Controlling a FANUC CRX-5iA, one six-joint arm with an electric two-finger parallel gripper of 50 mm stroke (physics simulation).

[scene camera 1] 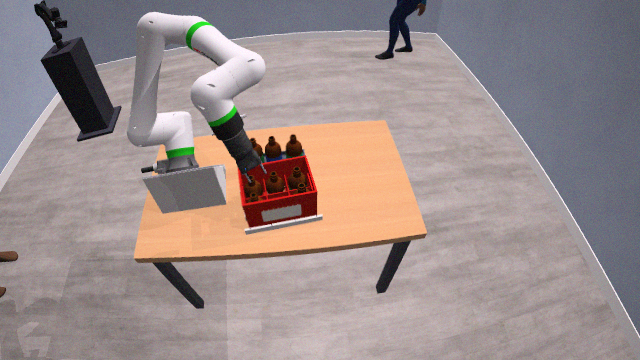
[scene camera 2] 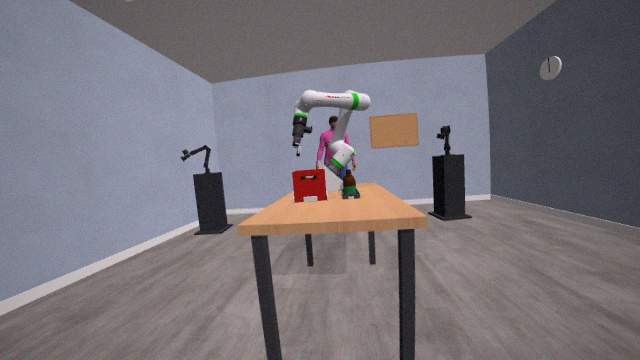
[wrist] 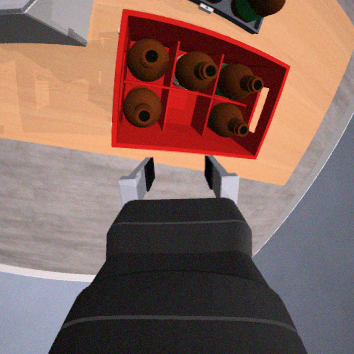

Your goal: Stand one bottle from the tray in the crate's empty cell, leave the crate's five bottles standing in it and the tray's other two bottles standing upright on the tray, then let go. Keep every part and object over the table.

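Frame: origin at the arm's base, x ahead, y left, z up, level; centimetres.
Seen in the pictures: gripper, fingertip midpoint: (scene camera 1: 257,176) (scene camera 2: 298,154) (wrist: 178,166); arm's base at its link origin: (scene camera 1: 182,170) (scene camera 2: 331,170).
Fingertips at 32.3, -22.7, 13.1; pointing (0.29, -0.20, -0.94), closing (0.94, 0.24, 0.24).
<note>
Offsets run from my fingertips to a thing's middle, as dx, dy, dz. "*": to the spot under its first point. Level surfaces: height alone.
The red crate @[+6.0, +6.4, -19.3] (scene camera 1: 309,206) (scene camera 2: 309,190) (wrist: 185,140) holds five upright brown bottles, including ones in its corners @[* -3.9, +9.7, -11.7] (wrist: 145,60) @[* -3.5, +3.3, -12.0] (wrist: 141,106). Its empty cell @[* +6.9, +2.0, -27.2] (wrist: 180,107) is the middle one of the row nearest the gripper in the wrist view. Three brown bottles @[-0.6, +32.1, -19.8] (scene camera 1: 256,148) @[+7.7, +31.1, -19.8] (scene camera 1: 273,149) @[+16.8, +30.0, -19.8] (scene camera 1: 293,146) stand upright on the dark tray @[+8.0, +31.2, -26.8] (scene camera 2: 351,196) (wrist: 245,23) behind the crate; in scene camera 2 they overlap. My gripper (scene camera 1: 257,176) (scene camera 2: 298,152) (wrist: 178,166) is open and empty, tilted, well above the crate. The crate's front wall hides its empty cell in scene camera 1.
A grey slanted panel (scene camera 1: 187,190) (wrist: 45,22) stands beside the arm's base, left of the crate in scene camera 1. A pale strip @[* +6.4, -3.9, -25.7] (scene camera 1: 284,224) lies along the crate's front foot. The wooden table @[dz -28.0] (scene camera 1: 360,190) (scene camera 2: 332,215) extends to the right of the crate in scene camera 1.
</note>
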